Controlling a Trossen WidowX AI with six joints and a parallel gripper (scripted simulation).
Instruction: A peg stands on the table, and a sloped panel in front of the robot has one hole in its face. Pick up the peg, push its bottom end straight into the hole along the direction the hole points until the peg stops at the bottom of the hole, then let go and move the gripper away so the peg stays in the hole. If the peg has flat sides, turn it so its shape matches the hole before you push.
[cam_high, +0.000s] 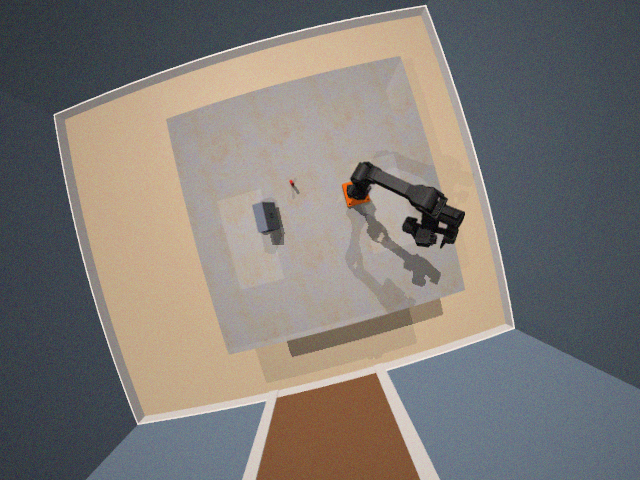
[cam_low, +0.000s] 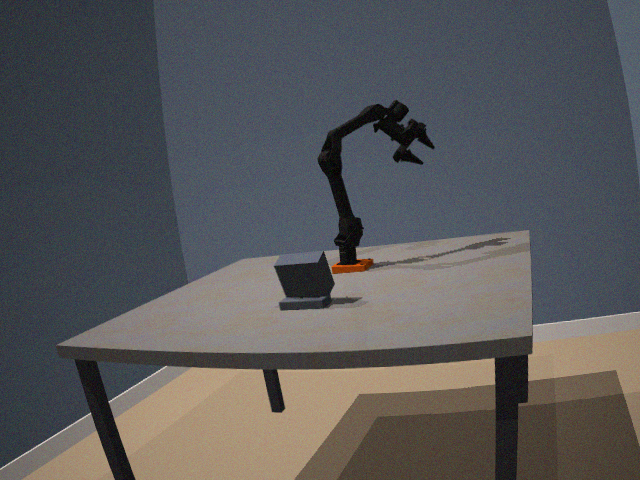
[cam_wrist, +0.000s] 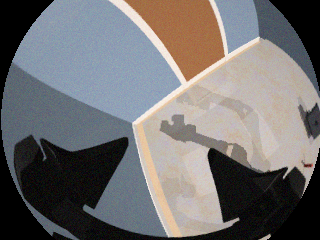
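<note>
Right now the red peg is 51 cm ahead of my gripper tip, 35 cm to the right of it and 29 cm below it. Also, from my gripper tip: panel foot (66 cm ahead, 19 cm to the right, 34 cm below); grey sloped panel (64 cm ahead, 20 cm to the right, 27 cm below).
</note>
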